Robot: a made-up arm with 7 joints.
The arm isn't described. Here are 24 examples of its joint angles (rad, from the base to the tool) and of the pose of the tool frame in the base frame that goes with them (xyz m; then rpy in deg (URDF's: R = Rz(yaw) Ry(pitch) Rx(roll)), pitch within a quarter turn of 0, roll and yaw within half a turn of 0).
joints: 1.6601 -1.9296 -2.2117 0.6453 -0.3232 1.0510 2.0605
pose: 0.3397 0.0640 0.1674 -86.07 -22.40 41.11
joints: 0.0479 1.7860 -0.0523 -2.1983 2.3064 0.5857 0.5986
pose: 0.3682 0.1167 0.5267 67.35 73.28 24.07
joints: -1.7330 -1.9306 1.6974 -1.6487 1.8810 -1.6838 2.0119
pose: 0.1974 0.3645 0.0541 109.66 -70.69 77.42
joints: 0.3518 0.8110 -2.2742 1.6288 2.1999 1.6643 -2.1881
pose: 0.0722 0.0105 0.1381 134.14 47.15 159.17
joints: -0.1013 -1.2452 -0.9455 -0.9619 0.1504 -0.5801 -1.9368
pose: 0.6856 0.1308 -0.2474 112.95 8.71 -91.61
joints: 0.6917 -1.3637 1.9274 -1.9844 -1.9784 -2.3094 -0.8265
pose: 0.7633 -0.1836 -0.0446 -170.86 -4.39 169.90
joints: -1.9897 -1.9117 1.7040 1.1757 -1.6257 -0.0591 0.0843
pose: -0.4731 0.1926 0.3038 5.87 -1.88 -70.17
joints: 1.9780 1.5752 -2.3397 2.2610 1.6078 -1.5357 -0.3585
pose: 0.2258 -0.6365 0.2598 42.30 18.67 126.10
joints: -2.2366 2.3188 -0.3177 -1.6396 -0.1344 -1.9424 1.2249
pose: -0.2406 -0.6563 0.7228 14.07 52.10 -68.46
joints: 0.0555 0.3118 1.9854 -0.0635 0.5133 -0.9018 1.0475
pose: 0.5060 -0.0436 -0.3277 159.53 -33.25 -86.51
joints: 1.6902 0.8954 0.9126 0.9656 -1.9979 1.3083 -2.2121
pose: -0.0265 -0.1569 0.0815 2.45 -50.77 126.00
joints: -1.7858 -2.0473 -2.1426 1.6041 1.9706 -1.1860 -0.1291
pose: -0.3671 -0.1785 -0.0602 157.82 -5.68 73.67
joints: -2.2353 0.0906 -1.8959 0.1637 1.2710 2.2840 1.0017
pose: -0.5206 0.5332 0.0758 156.19 66.33 -119.36
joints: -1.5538 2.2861 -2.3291 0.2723 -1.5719 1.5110 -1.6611
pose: -0.4779 0.1552 0.2924 119.41 -44.17 33.06
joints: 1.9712 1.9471 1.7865 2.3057 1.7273 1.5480 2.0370
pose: 0.4766 -0.2838 0.2287 -148.85 -45.55 -35.13
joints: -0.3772 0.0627 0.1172 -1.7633 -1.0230 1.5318 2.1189
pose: 0.4355 0.4843 0.5229 19.64 -66.55 16.30
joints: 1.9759 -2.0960 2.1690 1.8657 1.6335 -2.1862 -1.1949
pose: 0.0806 0.0499 0.2598 -153.73 -27.69 -117.76
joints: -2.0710 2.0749 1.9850 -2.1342 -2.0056 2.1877 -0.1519
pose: 0.1481 -0.2616 0.3417 -66.47 -6.37 -175.30
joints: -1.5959 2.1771 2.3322 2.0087 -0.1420 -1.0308 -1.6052
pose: 0.0200 0.2077 -0.2309 29.73 16.73 -139.25
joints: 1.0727 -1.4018 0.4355 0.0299 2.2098 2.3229 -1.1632
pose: 0.1642 -0.0137 -0.3457 -41.76 -21.28 -124.84
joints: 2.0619 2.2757 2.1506 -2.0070 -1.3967 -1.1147 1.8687
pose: 0.6599 0.2133 0.4053 92.73 -31.81 67.65
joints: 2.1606 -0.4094 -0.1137 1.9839 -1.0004 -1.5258 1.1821
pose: 0.4968 0.0018 0.0083 -139.71 -69.33 -4.07
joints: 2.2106 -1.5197 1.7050 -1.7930 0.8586 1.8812 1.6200
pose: -0.0322 -0.4749 0.1374 5.52 -49.23 118.06
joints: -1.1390 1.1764 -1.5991 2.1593 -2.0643 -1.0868 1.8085
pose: 0.5033 0.3141 0.1651 -4.09 45.62 -4.97
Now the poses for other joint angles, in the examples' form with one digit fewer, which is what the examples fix.
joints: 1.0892 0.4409 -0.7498 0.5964 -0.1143 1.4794 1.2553
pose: 0.597 -0.151 0.333 92.5 -47.2 85.9
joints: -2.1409 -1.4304 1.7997 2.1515 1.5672 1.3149 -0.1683
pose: -0.455 0.108 -0.061 154.3 -13.4 10.7
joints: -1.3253 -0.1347 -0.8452 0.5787 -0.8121 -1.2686 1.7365
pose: 0.302 0.004 0.366 -131.0 -68.2 -101.3
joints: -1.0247 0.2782 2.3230 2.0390 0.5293 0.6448 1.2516
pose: 0.348 0.412 0.270 -23.8 54.3 13.1
